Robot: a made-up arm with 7 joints.
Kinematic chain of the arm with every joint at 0, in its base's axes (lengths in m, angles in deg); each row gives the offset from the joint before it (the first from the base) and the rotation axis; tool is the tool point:
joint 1: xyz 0 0 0.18 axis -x
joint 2: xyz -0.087 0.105 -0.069 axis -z
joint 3: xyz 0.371 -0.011 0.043 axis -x
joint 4: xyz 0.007 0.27 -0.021 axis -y
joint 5: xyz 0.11 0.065 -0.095 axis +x
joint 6: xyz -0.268 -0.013 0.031 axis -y
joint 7: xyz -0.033 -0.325 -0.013 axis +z
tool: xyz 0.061 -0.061 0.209
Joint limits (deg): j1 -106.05..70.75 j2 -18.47..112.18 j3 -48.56..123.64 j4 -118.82..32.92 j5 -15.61..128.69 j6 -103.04..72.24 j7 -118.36..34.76
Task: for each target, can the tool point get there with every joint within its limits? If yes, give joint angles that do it. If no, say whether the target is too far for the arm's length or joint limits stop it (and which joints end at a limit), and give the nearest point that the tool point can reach.
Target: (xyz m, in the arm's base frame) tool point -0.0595 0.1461 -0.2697
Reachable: yes | joints -45.67 67.85 23.02 -16.32 48.69 -84.87 12.49
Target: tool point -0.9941 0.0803 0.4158
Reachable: no: joint limits stop it (at a limit: joint 1, joint 2, joint 3, joint 5) | nearest point -0.9372 0.0980 0.3833 | short by 0.068 m
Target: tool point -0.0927 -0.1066 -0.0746
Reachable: yes | joints -26.69 27.45 42.11 3.71 49.30 3.44 -82.64
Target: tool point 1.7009 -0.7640 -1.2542
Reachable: no: too far | nearest point 0.6258 -0.3044 -0.4586 | short by 1.414 m
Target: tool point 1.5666 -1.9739 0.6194
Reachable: no: too far | nearest point 0.5146 -0.6998 0.2755 | short by 1.688 m
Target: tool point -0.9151 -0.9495 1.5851
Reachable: no: too far | nearest point -0.4839 -0.4815 0.7863 | short by 1.021 m
